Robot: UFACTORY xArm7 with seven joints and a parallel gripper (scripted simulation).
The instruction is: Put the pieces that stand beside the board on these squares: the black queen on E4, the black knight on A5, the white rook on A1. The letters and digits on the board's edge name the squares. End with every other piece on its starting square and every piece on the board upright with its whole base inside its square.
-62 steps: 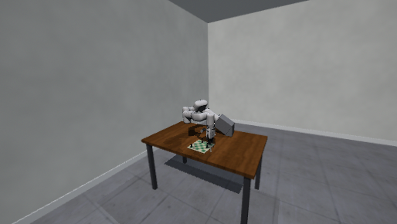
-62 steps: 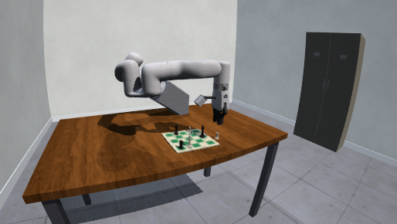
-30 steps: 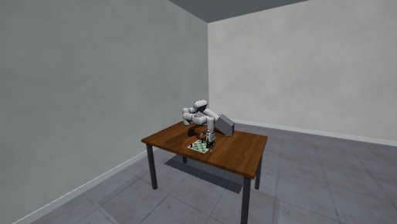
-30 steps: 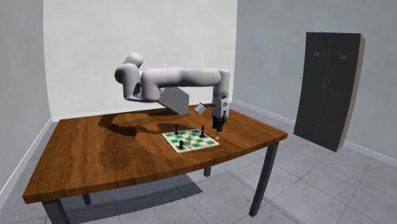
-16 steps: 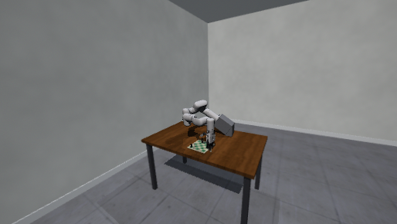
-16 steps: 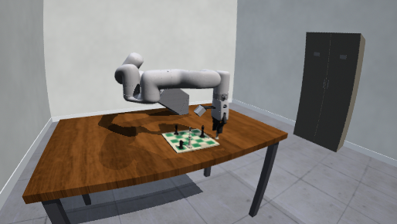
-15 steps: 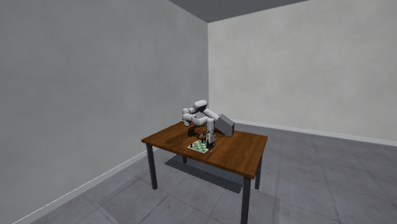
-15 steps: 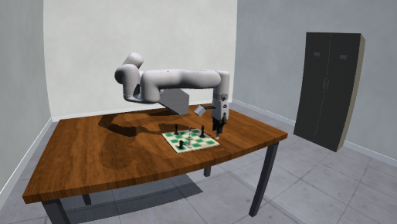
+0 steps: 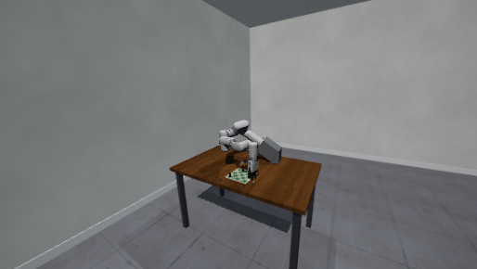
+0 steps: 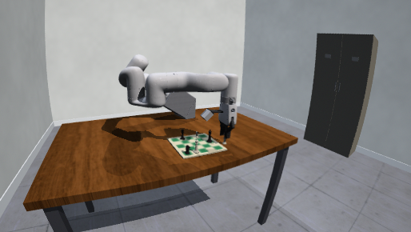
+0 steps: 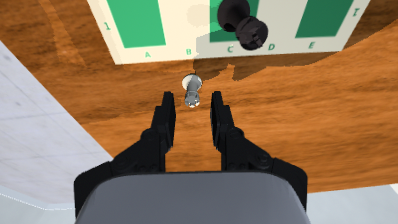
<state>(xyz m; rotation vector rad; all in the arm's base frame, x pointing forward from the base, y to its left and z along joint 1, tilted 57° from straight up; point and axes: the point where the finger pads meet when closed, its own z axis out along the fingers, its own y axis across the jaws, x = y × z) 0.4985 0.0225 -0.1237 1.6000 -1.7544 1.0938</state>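
My gripper is now 40 mm above the white rook. Round my hand: cream board (50 mm behind, 130 mm to the right, 50 mm below); then black queen (40 mm behind, 60 mm to the right, 20 mm below); then short black piece (130 mm behind, 160 mm to the right, 30 mm below).
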